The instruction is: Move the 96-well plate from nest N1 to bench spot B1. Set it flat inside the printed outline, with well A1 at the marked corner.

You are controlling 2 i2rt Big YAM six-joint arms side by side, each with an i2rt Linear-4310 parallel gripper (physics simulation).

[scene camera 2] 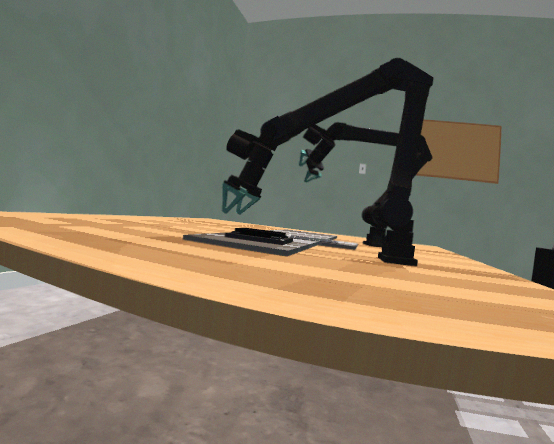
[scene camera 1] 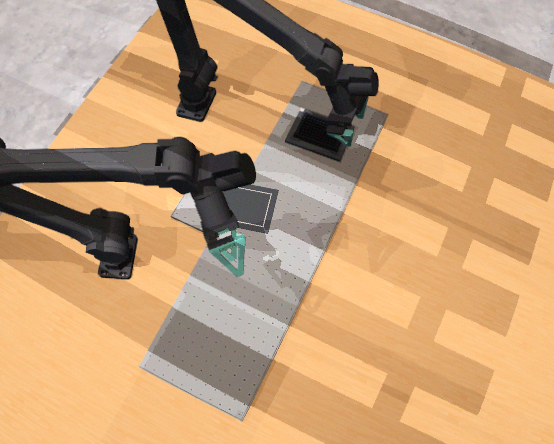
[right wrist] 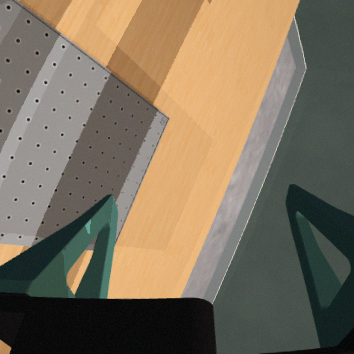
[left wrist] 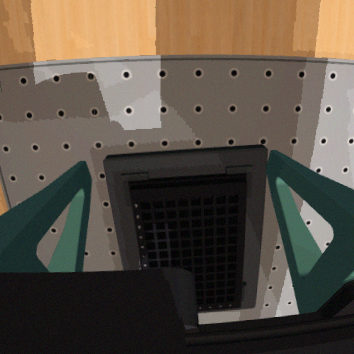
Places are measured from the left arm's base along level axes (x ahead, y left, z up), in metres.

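Where they show: left gripper, fingertip midpoint: [scene camera 2: 231, 213] [scene camera 1: 354, 131] [left wrist: 178, 163]; right gripper, fingertip midpoint: [scene camera 2: 302, 173] [scene camera 1: 236, 267] [right wrist: 200, 197]; left arm's base, origin of the base link: [scene camera 2: 396, 261] [scene camera 1: 196, 103]; right arm's base, origin of the base link: [scene camera 2: 375, 246] [scene camera 1: 118, 256].
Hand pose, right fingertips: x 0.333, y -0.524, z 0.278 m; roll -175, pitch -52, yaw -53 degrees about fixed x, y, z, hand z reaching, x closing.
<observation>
Each offset is from my right fingertips to the top centre of the thing. "*": to the spot under its first point. Level surfaces: height alone.
The black 96-well plate {0.044 m ahead, 0.515 m left, 0.239 m down} [scene camera 1: 312, 131] [scene camera 2: 260, 232] [left wrist: 190, 240] sits in the dark nest {0.044 m ahead, 0.515 m left, 0.248 m down} [scene camera 1: 314, 151] [left wrist: 185, 160] at the upper right of the board in scene camera 1. My left gripper [scene camera 1: 355, 128] [scene camera 2: 232, 212] [left wrist: 178, 163] is open and empty above it; in the left wrist view its fingers lie on either side of the nest. Bench spot B1 is a dark pad {* 0.058 m back, 0.248 m left, 0.263 m down} [scene camera 1: 254, 207] with a thin white outline {* 0.021 m back, 0.250 m left, 0.263 m down} [scene camera 1: 268, 210], partly hidden by my right arm; its marked corner cannot be made out. My right gripper [scene camera 1: 240, 257] [scene camera 2: 304, 173] [right wrist: 200, 197] is open and empty, high over the board.
The perforated metal board {0.265 m down} [scene camera 1: 215, 345] [left wrist: 215, 90] [right wrist: 70, 110] lies on the wooden table {0.278 m down} [scene camera 1: 425, 240] [scene camera 2: 210, 280] [right wrist: 200, 95]. My right forearm [scene camera 1: 100, 165] reaches in from the left of scene camera 1, and its wrist hangs over part of the pad.
</observation>
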